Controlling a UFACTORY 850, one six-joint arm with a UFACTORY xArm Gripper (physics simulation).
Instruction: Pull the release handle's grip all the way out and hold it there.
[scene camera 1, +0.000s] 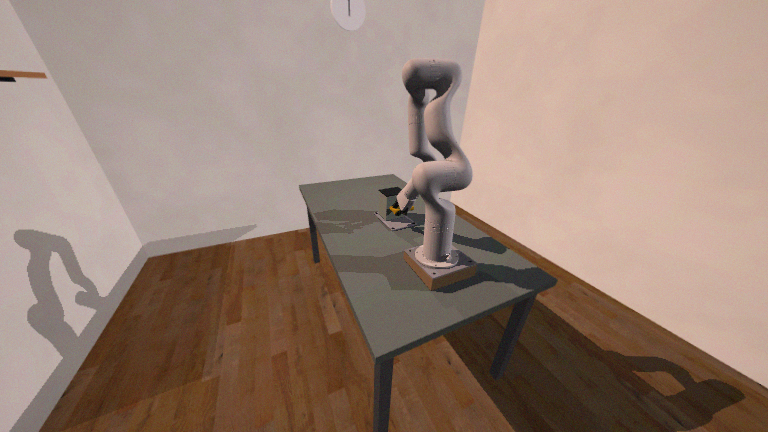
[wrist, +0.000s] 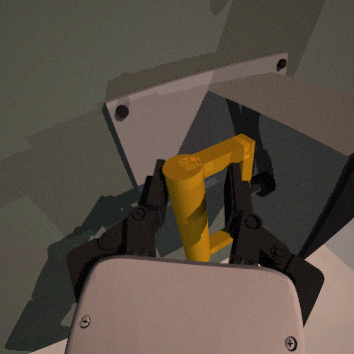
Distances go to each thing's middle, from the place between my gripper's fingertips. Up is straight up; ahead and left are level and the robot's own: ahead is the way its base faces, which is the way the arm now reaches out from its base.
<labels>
I see the pale base plate (wrist: 168, 118) 80 mm ahead of my hand, 50 mm to the right of it and 90 mm below it.
</labels>
